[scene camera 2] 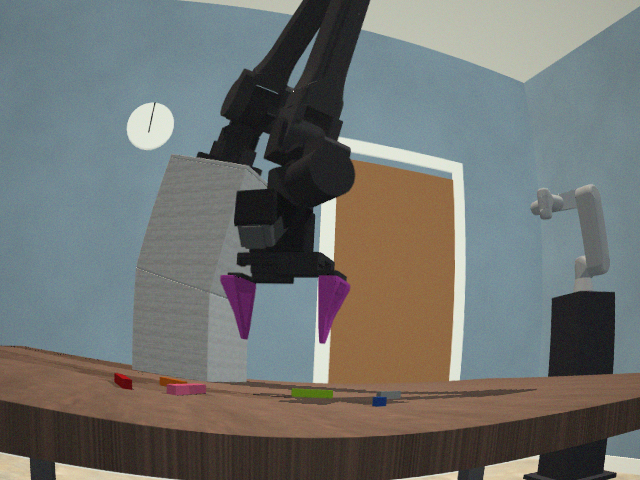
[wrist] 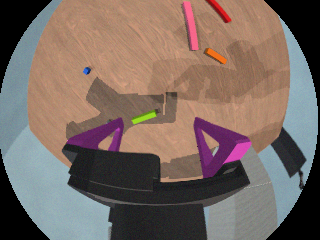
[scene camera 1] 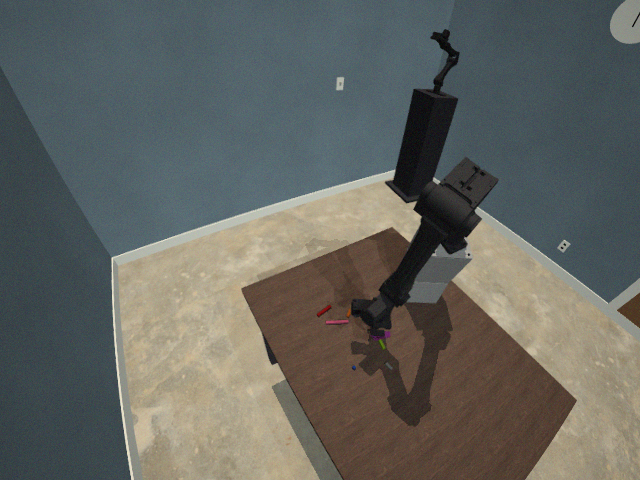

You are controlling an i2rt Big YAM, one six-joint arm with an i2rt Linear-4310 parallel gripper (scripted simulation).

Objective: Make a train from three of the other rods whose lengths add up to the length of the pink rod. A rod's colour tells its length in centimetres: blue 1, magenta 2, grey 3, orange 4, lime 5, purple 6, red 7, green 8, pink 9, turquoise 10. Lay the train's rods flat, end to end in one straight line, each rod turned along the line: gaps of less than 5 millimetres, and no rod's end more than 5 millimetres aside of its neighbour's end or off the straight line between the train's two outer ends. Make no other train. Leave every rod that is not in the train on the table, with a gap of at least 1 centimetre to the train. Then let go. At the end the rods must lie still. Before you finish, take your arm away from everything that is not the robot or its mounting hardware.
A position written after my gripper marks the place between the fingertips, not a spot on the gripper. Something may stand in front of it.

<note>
In view: my gripper (scene camera 2: 281, 341).
My gripper also shows in the wrist view (wrist: 158, 121).
</note>
